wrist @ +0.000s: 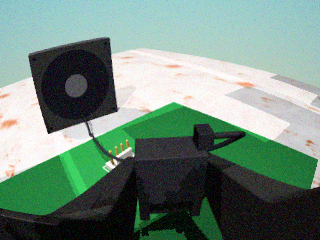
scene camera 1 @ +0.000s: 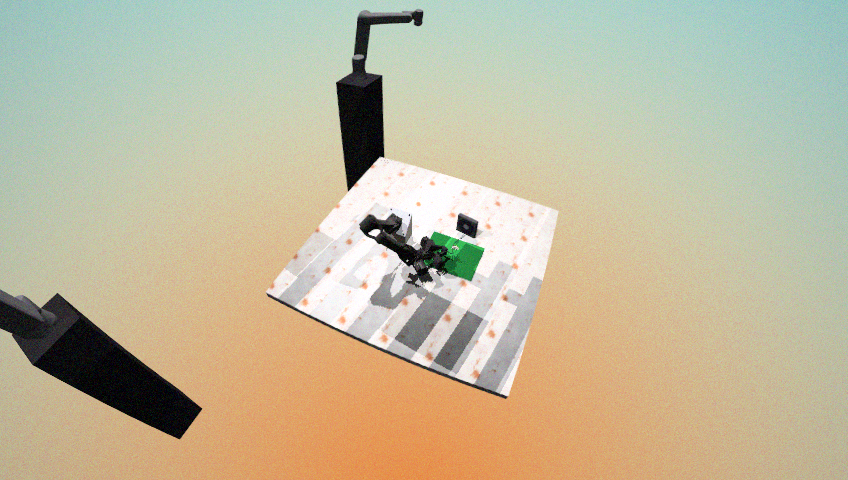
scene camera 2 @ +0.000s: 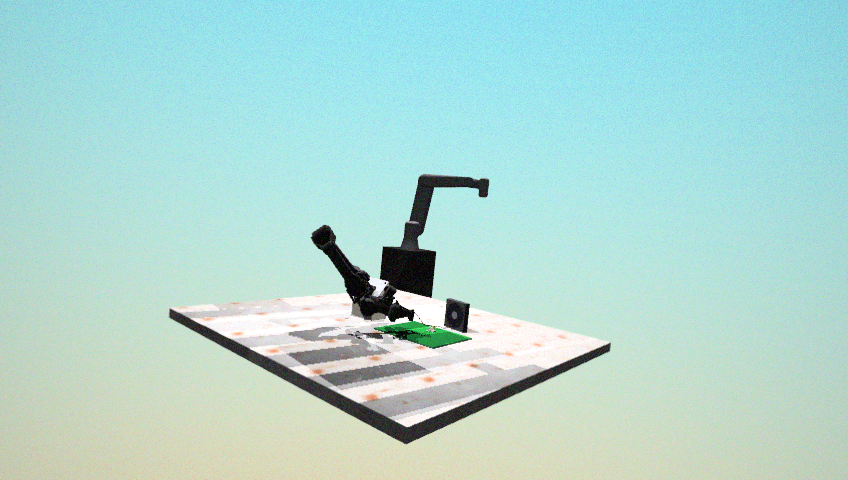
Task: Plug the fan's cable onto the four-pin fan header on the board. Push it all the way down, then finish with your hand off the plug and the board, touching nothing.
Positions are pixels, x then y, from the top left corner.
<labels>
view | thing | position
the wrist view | my gripper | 168, 163
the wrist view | dark fan plug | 170, 172
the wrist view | black fan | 75, 78
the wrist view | green board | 253, 151
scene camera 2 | my gripper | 412, 313
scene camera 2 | green board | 416, 332
</labels>
